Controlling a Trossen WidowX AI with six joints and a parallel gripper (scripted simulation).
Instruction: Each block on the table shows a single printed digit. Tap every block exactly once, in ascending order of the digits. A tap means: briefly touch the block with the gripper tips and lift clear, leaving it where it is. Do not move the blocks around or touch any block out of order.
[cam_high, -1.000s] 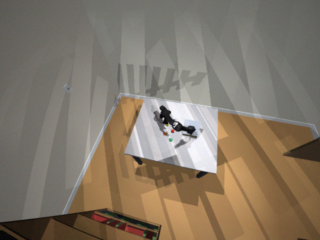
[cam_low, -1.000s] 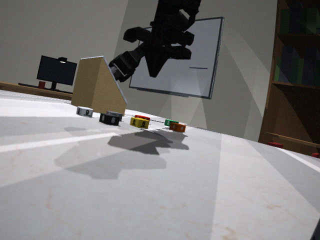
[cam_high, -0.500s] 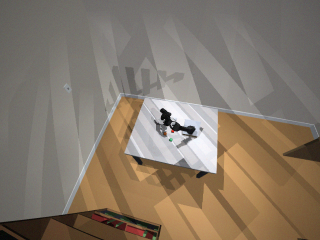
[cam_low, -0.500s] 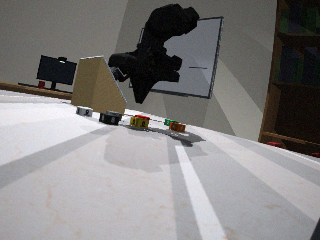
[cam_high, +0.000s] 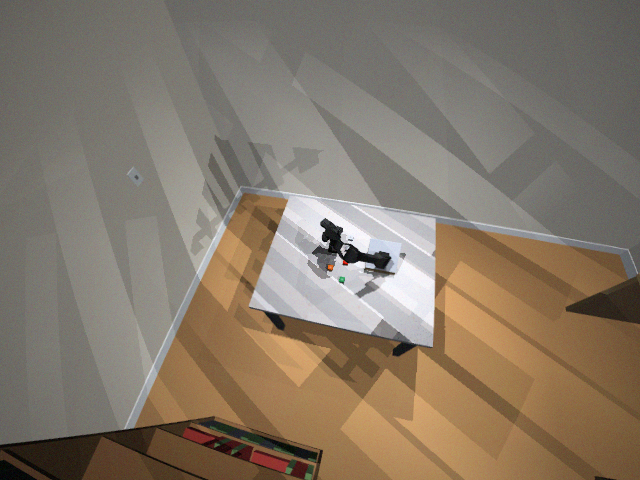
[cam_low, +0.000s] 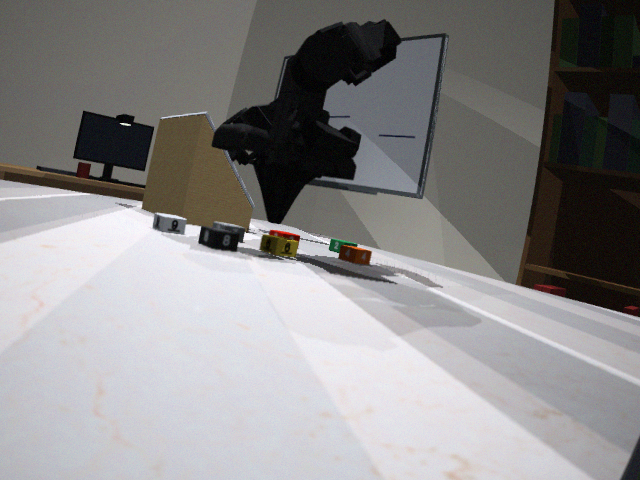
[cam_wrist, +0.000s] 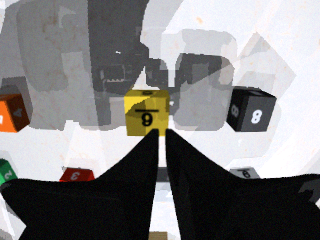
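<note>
Now: the yellow block 10 mm to the left of my gripper tip and 20 mm below it. Round my gripper tip: red block (90 mm behind, 90 mm to the left, 20 mm below); then pale grey block (80 mm behind, 100 mm to the right, 20 mm below); then black block (10 mm ahead, 80 mm to the right, 20 mm below).
</note>
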